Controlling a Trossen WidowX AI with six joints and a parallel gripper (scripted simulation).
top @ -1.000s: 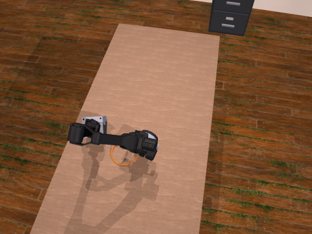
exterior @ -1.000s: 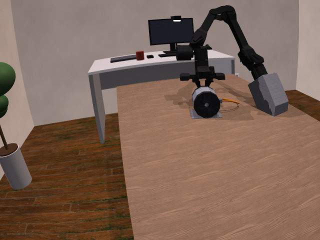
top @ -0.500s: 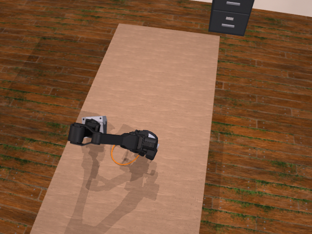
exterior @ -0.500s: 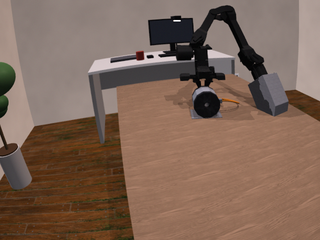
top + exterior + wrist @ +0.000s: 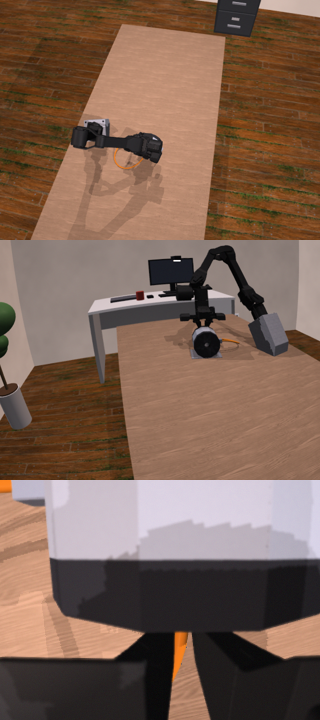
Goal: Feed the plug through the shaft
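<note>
Right now my hand is 4 cm to the right of the grey plug, 3 cm above it and 1 cm short of it.
</note>
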